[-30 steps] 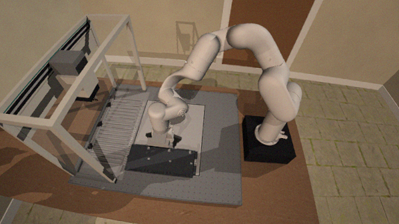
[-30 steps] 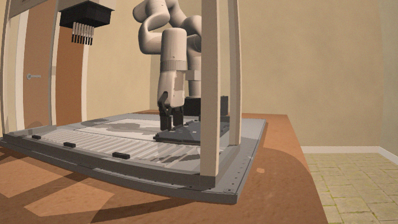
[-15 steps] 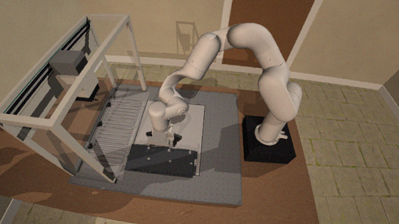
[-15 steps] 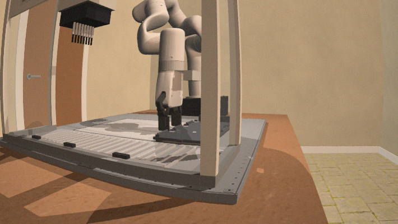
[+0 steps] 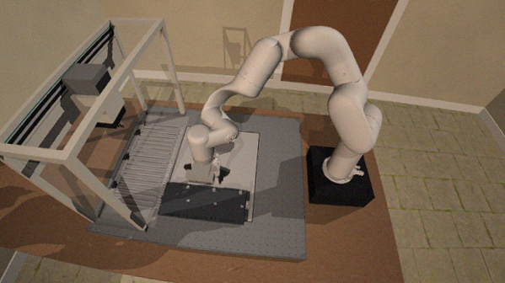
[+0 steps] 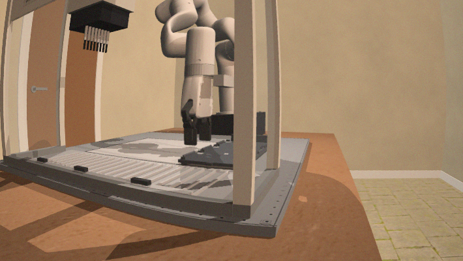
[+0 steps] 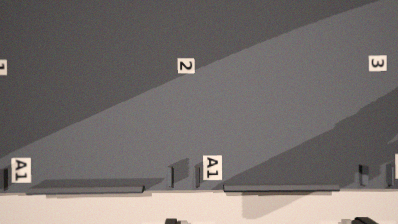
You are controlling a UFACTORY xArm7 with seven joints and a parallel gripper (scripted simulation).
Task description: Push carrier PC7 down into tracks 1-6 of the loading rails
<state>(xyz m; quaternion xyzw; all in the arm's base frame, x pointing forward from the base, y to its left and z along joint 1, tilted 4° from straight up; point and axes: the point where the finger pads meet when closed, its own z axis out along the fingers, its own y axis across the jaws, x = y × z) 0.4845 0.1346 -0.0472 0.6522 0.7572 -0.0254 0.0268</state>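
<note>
Right now my hand is 10 mm past the carrier PC7, 90 mm to the right of it and 20 mm above it.
</note>
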